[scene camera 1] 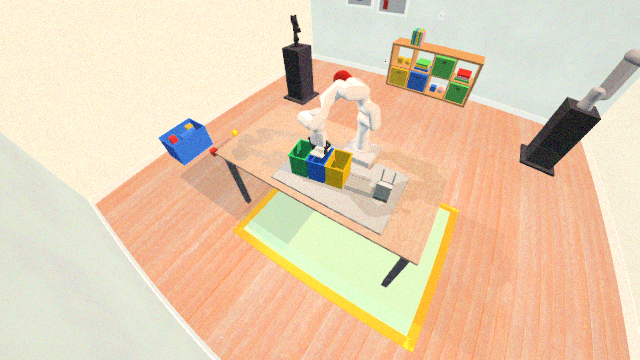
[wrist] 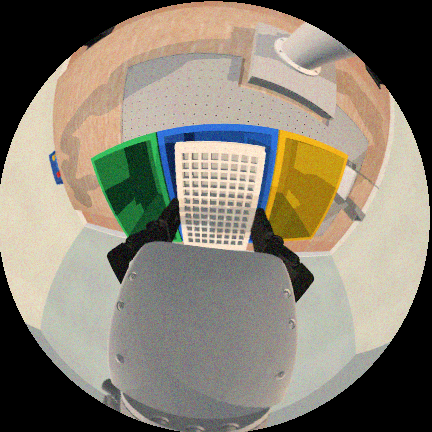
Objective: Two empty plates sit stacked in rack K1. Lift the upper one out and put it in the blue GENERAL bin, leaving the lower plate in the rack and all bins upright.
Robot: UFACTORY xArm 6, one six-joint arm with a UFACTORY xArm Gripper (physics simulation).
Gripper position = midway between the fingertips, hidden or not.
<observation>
In view: the gripper (wrist: 216, 213), a yellow bin (scene camera 1: 337, 169), a green bin (wrist: 130, 174) and a blue general bin (wrist: 242, 133).
The yellow bin is seen too in the wrist view (wrist: 306, 174).
</observation>
